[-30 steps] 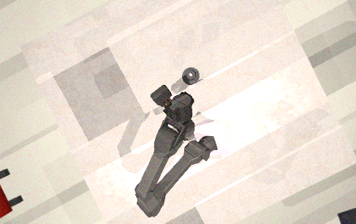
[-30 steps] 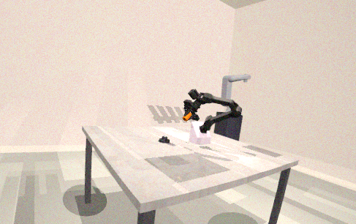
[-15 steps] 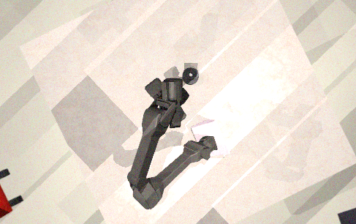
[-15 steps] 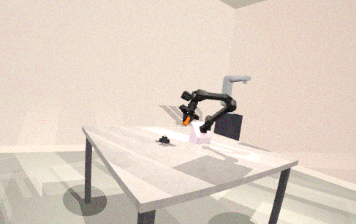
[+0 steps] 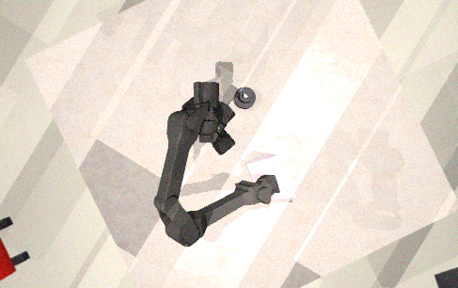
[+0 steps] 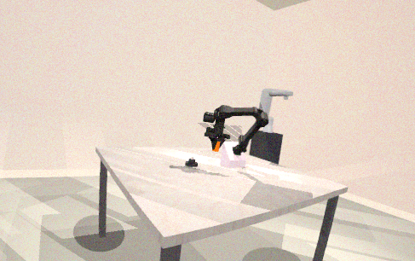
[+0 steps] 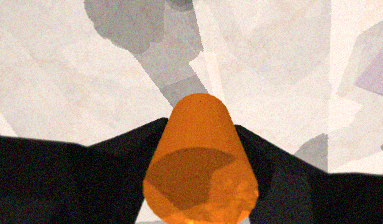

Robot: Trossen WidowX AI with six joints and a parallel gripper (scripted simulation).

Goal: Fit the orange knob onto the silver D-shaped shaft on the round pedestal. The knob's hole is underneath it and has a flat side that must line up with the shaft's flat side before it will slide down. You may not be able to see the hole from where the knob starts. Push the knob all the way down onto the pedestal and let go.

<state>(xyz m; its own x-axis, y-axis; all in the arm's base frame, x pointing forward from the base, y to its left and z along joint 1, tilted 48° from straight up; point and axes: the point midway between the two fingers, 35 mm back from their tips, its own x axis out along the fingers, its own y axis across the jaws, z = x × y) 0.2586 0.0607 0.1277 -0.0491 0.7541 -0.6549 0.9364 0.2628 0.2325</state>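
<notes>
The dark round pedestal lies 80 mm ahead of my gripper tip, 160 mm to the right of it and 110 mm below it. Round my gripper tip: orange knob: 30 mm above.
</notes>
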